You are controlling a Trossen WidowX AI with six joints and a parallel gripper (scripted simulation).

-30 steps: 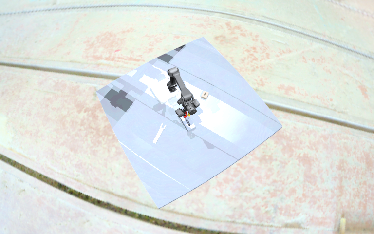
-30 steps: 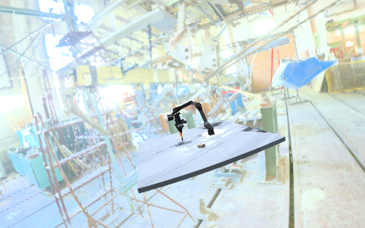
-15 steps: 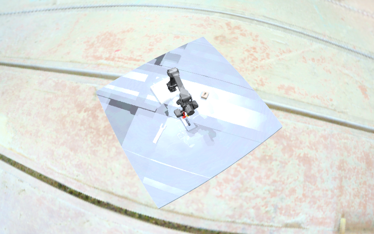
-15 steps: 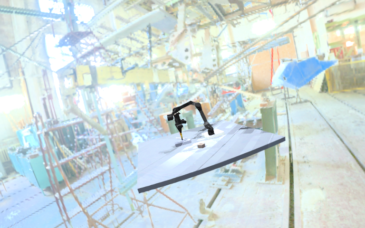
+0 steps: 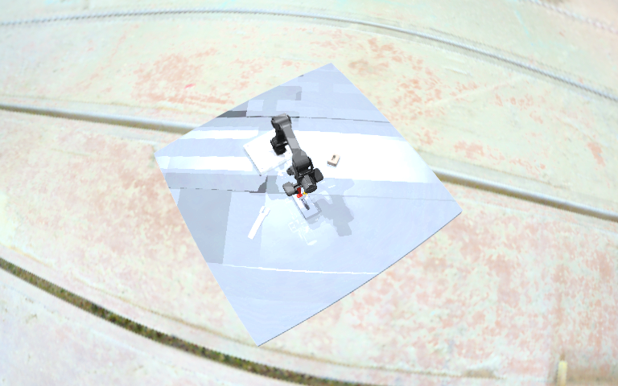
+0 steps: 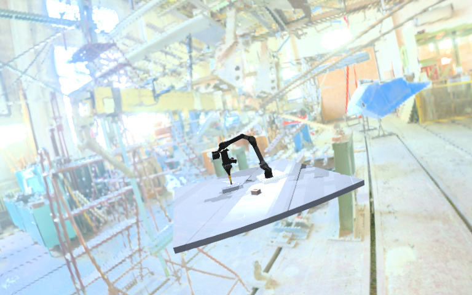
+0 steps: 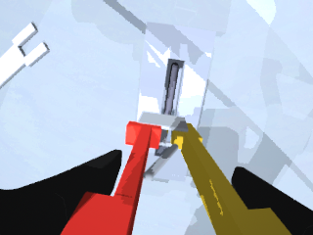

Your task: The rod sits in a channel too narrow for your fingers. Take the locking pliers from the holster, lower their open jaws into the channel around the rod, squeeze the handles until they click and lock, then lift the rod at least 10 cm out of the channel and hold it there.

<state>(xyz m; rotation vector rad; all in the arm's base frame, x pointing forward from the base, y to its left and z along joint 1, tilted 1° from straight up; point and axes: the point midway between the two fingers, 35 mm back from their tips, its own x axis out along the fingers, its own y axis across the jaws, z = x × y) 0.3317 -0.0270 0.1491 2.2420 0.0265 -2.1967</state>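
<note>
My gripper tip is 1 cm to the left of the channel block and 12 cm above it. Also, from my gripper tip: yellow handle: 2 cm to the left; white forked piece: 3 cm behind, 23 cm to the right, 13 cm below; dark rod: 1 cm to the right, 13 cm below.
</note>
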